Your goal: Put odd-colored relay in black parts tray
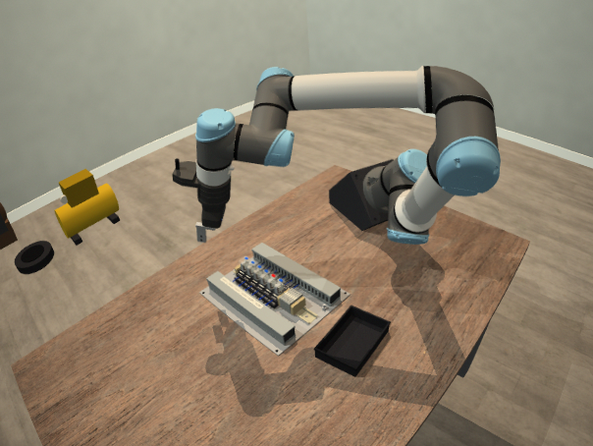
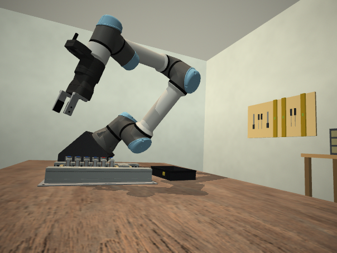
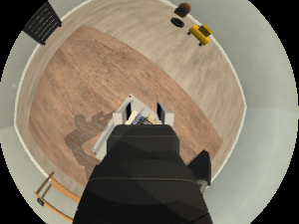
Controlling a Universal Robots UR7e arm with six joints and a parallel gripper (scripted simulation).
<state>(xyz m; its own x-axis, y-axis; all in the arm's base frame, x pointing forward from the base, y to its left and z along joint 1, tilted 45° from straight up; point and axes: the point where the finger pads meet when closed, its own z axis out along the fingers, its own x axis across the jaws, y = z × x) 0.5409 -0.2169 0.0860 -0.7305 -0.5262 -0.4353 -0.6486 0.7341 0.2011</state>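
Now: hand 10 cm past the red-button relay, 12 cm to the right of it and 17 cm above it. From my hand the other things lie so: grey relay panel 10 cm behind, 12 cm to the left, 19 cm below; then black parts tray 13 cm behind, 38 cm to the left, 20 cm below.
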